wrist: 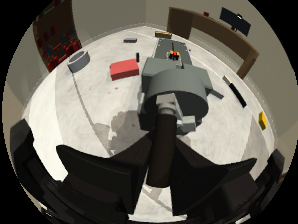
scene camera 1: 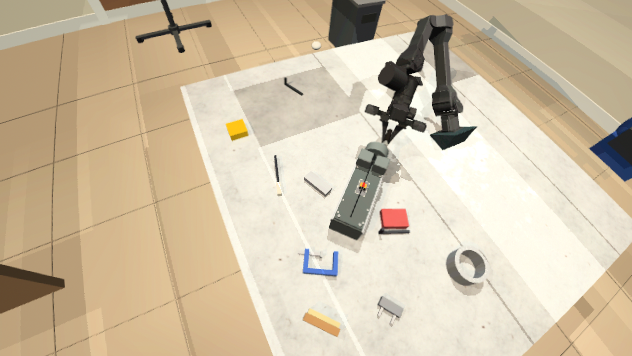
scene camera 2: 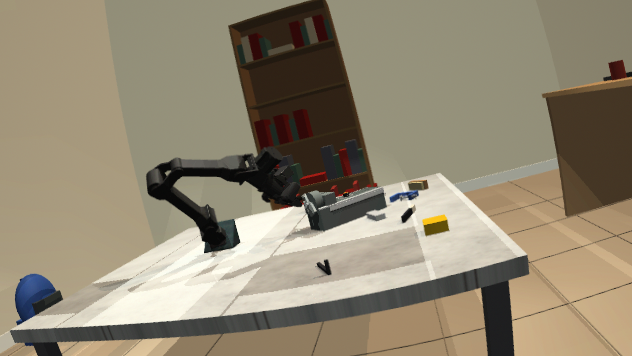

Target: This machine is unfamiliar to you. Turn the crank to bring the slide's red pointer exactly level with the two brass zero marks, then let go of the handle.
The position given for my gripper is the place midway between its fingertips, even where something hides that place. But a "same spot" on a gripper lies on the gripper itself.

My gripper shows in the wrist view point(160, 136), in scene camera 1 and in scene camera 2. The same spot on my gripper: point(scene camera 2: 296, 203) is point(scene camera 1: 381, 136).
